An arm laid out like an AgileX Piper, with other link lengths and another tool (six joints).
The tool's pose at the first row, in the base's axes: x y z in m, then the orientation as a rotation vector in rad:
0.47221, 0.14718, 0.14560, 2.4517, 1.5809, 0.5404
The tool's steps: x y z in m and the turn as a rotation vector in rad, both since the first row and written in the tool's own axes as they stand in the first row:
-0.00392, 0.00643, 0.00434, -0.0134, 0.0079, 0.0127
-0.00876, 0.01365, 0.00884, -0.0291, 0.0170, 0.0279
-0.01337, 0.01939, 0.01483, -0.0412, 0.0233, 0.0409
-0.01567, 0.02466, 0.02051, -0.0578, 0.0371, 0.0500
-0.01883, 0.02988, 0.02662, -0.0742, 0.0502, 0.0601
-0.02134, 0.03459, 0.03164, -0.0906, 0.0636, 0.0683
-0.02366, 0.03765, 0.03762, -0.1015, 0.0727, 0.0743
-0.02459, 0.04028, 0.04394, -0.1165, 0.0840, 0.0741
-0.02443, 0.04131, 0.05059, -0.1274, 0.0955, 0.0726
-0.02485, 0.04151, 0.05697, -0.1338, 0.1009, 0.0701
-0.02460, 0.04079, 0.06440, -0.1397, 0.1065, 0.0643
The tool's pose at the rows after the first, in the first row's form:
0.47787, 0.14113, 0.14297, 2.4545, 1.5606, 0.5616
0.48392, 0.13393, 0.14026, 2.4577, 1.5362, 0.5860
0.48939, 0.12763, 0.13574, 2.4610, 1.5156, 0.6041
0.49520, 0.12361, 0.13182, 2.4580, 1.4992, 0.6341
0.50082, 0.11884, 0.12731, 2.4556, 1.4813, 0.6630
0.50582, 0.11483, 0.12376, 2.4513, 1.4656, 0.6919
0.50988, 0.11174, 0.11882, 2.4488, 1.4545, 0.7113
0.51422, 0.11009, 0.11370, 2.4377, 1.4486, 0.7351
0.51775, 0.11013, 0.10797, 2.4286, 1.4469, 0.7563
0.52026, 0.10998, 0.10209, 2.4217, 1.4473, 0.7667
0.52266, 0.11087, 0.09507, 2.4123, 1.4518, 0.7765

